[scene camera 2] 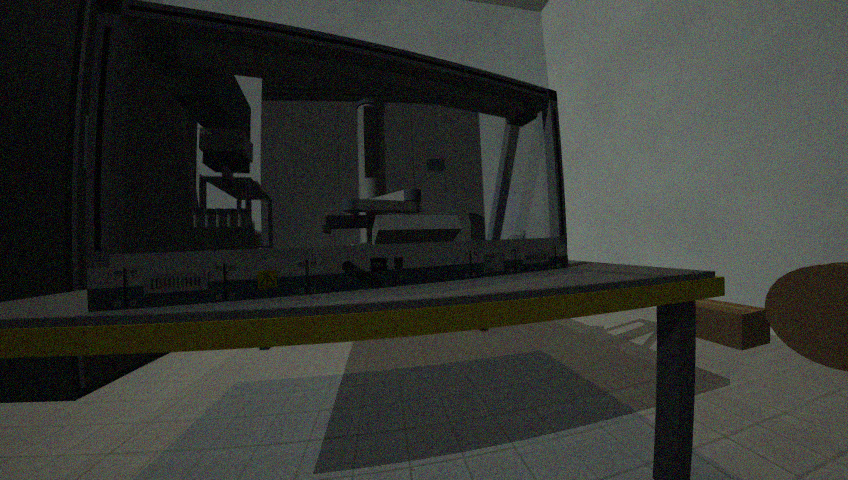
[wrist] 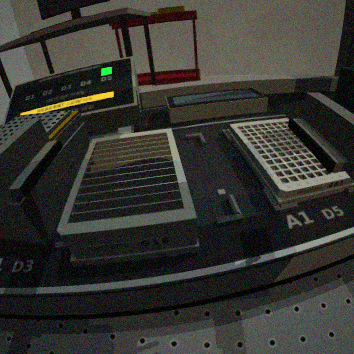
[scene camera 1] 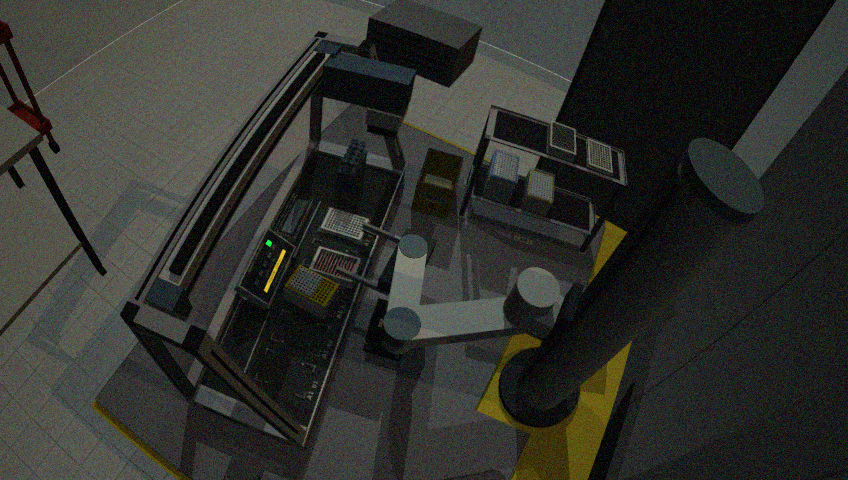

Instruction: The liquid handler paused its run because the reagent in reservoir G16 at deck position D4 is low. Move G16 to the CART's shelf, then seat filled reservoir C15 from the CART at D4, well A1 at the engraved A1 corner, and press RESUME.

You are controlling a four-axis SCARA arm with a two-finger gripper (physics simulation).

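Places are measured from the arm's base along level axes (x back, y right, z up), in metres.
Pixels of known places: gripper, between the fingertips: [scene camera 2: 351, 227] [wrist: 169, 115] [scene camera 1: 350, 246]; arm's base, origin of its link: [scene camera 1: 539, 388].
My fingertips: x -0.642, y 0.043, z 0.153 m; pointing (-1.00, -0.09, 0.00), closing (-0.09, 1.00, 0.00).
For each thing: its top centre in the pictures, then the offset to it from my fingertips. "pt": a spot on its surface instead.
- low reservoir G16, centre of its top: [wrist: 125, 163] [scene camera 1: 335, 263] dx -0.021, dy -0.042, dz -0.045 m
- control panel, a spot on its surface: [wrist: 50, 85] [scene camera 1: 258, 269] pt dx -0.172, dy -0.196, dz -0.004 m
- white well plate, centre of its top: [wrist: 285, 144] [scene camera 1: 344, 223] dx -0.079, dy +0.105, dz -0.068 m
- yellow-edged tip box, centre of its top: [wrist: 9, 133] [scene camera 1: 311, 284] dx -0.029, dy -0.150, dz -0.011 m
- blue-topped box, centre of its top: [scene camera 1: 506, 164] dx +0.256, dy +0.482, dz +0.063 m
- yellow-rimmed box, centre of its top: [scene camera 1: 541, 184] dx +0.383, dy +0.512, dz +0.030 m
The low reservoir G16 [scene camera 1: 336, 261] [wrist: 142, 227], pale-rimmed with parallel troughs, stands on the deck between the D3 and D5 labels. Two corner brackets show to its right, with a gap. My gripper [scene camera 1: 352, 248] [wrist: 169, 115] is open and empty, its fingers wide apart over the deck. In the wrist view one finger is left of G16, the other over the right side of the D5 plate. The CART [scene camera 1: 517, 221] has two tiers. Which item on it is C15 cannot be read. The control panel [scene camera 1: 257, 270] [wrist: 50, 85] shows a green square and a yellow bar; RESUME is not legible.
A white well plate [scene camera 1: 345, 223] [wrist: 280, 155] sits at D5. A yellow-edged tip box [scene camera 1: 312, 285] [wrist: 65, 125] stands on G16's other side. A blue-topped box [scene camera 1: 504, 166] and a yellow-rimmed box [scene camera 1: 540, 187] stand on the lower tier. The handler's frame surrounds the deck.
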